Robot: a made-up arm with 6 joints.
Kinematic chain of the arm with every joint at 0, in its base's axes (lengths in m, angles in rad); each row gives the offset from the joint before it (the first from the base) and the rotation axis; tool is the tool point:
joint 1: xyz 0 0 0.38 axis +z
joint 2: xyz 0.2 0 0 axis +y
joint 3: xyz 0 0 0.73 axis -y
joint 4: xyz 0 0 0.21 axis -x
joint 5: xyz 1.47 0 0 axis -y
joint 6: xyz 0.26 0 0 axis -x
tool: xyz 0 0 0
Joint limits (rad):
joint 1: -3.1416..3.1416
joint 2: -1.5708..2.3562
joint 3: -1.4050..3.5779
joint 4: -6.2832..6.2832
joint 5: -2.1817..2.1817
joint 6: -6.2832..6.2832
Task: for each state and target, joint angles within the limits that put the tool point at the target. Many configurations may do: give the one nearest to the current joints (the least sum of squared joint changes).
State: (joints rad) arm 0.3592 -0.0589 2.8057 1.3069 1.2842 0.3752
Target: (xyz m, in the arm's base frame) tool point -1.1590 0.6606 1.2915
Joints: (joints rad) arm -0.3313 0.0330 2.8812 1.3340 1.3697 0.3752
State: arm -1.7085 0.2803 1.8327 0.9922 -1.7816 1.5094
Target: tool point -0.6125 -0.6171 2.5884
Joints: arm -2.1072 0.3605 1.6222 1.0766 -1.1742 1.5094
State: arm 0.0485 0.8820 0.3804 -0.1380 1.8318 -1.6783
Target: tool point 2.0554 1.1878 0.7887
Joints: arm 0.5323 0.9984 0.7019 -0.0760 1.5007 -1.6783
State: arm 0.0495 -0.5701 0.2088 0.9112 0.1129 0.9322
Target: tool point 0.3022 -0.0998 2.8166
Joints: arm -0.3365 -0.2077 1.0849 0.8989 0.0274 0.9322
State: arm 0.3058 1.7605 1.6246 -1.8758 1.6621 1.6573
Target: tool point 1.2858 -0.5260 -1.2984
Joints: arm -0.2285 2.1986 0.9805 -1.9829 1.9519 1.6573
